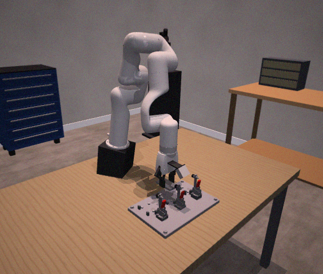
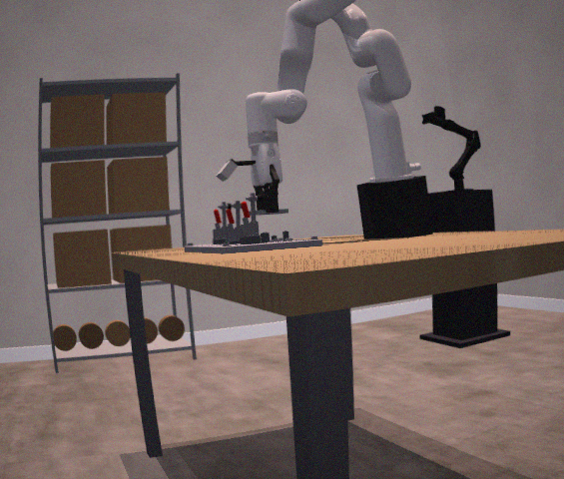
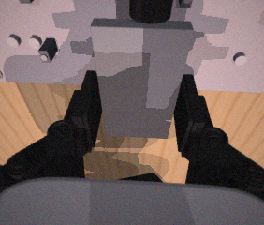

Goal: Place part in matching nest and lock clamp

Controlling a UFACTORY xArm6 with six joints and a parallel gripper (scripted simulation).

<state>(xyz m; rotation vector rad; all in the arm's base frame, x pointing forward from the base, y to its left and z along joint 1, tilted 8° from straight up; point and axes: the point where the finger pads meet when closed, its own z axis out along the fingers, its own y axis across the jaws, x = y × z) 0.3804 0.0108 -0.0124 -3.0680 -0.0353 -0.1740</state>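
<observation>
The grey block part lies 20 mm below my hand. Also, from my hand: grey fixture plate: 60 mm ahead, 100 mm below.
</observation>
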